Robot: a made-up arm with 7 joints. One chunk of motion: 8 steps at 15 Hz.
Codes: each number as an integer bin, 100 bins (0 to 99) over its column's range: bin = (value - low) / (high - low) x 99, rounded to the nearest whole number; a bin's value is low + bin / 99 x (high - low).
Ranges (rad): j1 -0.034..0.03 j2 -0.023..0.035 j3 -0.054..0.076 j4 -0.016..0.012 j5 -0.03..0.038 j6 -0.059..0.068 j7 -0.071..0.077
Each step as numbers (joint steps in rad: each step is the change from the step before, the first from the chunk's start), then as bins.
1 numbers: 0.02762 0.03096 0.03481 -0.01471 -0.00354 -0.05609 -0.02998
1 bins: 95 92 68 5 39 2 27
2 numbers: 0.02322 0.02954 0.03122 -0.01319 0.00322 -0.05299 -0.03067
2 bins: 89 90 65 10 48 5 27
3 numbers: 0.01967 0.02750 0.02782 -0.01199 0.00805 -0.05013 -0.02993
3 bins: 83 86 62 14 55 7 27
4 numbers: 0.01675 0.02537 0.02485 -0.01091 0.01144 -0.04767 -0.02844
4 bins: 79 83 60 18 60 9 28
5 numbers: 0.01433 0.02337 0.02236 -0.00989 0.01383 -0.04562 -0.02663
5 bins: 75 79 58 22 64 10 30
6 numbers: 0.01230 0.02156 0.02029 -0.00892 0.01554 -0.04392 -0.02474
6 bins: 72 76 57 25 66 12 31
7 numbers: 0.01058 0.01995 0.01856 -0.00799 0.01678 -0.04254 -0.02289
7 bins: 69 73 55 28 68 13 32
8 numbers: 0.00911 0.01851 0.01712 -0.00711 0.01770 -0.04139 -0.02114
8 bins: 67 71 54 31 69 14 33
